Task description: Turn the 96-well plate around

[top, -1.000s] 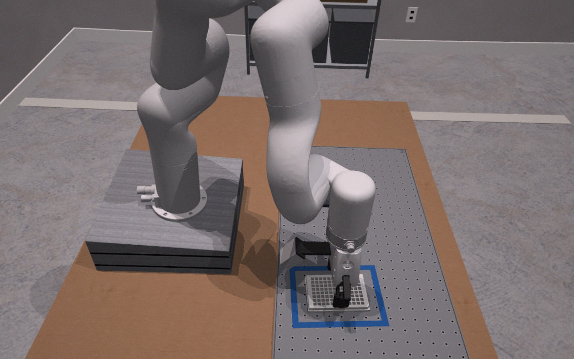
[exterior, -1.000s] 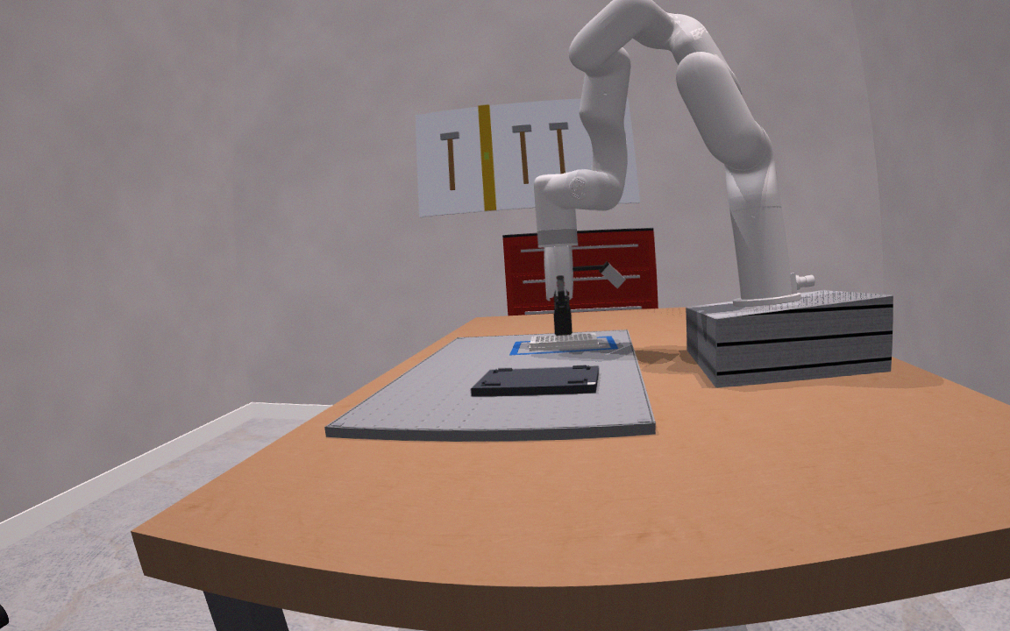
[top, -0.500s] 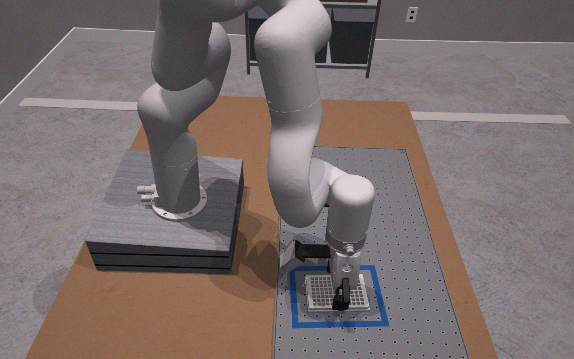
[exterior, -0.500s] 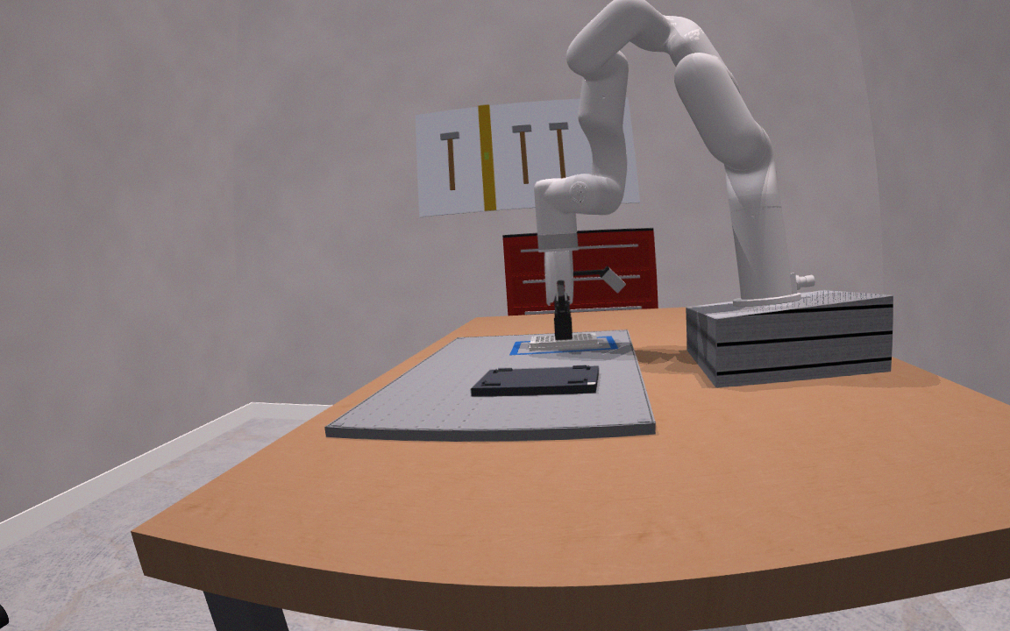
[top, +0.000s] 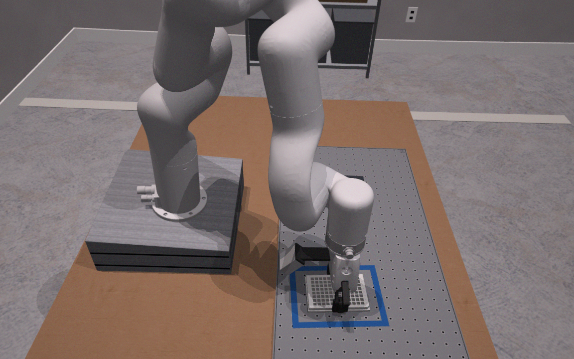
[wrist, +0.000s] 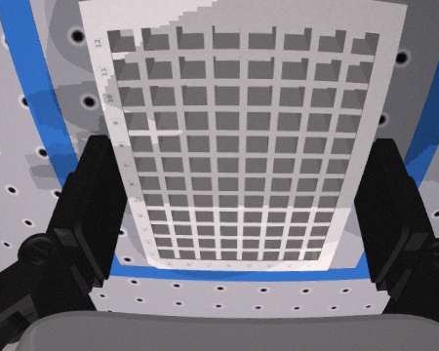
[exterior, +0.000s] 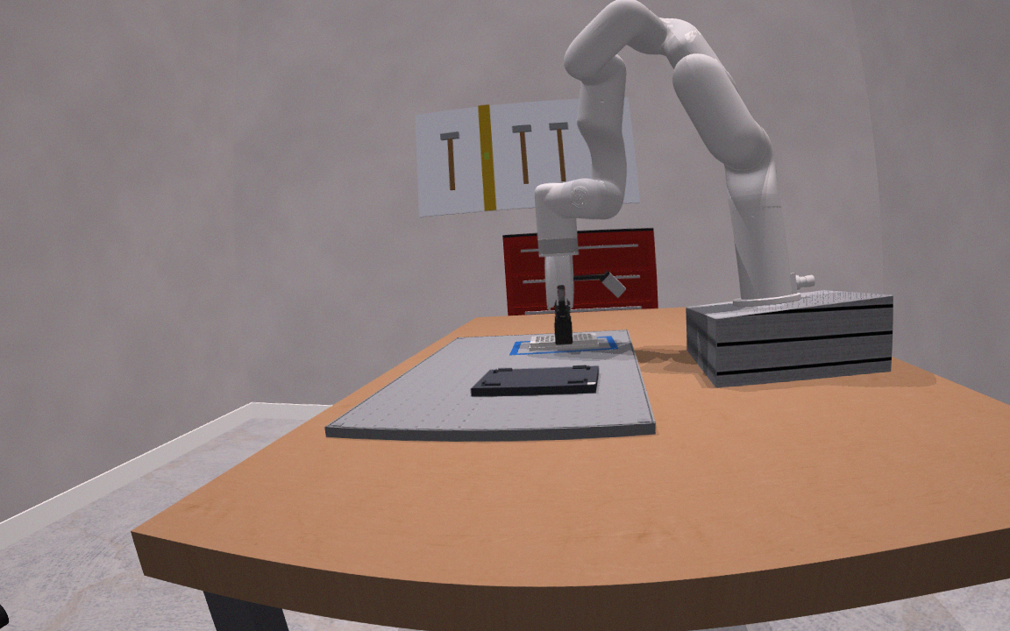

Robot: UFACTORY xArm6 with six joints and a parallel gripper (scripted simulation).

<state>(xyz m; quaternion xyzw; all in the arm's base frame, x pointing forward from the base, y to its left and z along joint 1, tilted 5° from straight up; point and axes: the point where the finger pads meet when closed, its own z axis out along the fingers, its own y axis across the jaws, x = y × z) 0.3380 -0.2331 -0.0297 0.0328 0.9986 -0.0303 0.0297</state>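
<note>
Now: the white 96-well plate 10 mm below my hand. Also, from my hand: black plate nest N1: 60 mm ahead, 320 mm to the left, 10 mm below; then small A1 label: 10 mm behind, 390 mm to the left, 10 mm below.
</note>
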